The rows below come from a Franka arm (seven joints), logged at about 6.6 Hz.
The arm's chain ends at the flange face. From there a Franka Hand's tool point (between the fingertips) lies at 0.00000 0.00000 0.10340 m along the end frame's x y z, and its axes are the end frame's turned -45 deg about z.
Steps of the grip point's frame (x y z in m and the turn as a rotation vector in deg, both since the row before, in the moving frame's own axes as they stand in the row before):
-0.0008, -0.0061, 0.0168, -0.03, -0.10, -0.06
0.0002, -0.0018, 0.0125, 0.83, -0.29, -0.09
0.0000, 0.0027, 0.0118, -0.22, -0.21, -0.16
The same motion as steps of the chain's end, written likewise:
-0.0048, -0.0039, 0.0168, -0.09, -0.05, -0.06
0.0003, -0.0007, 0.0125, 0.38, -0.79, -0.09
0.0019, 0.0014, 0.0118, -0.30, 0.01, -0.16

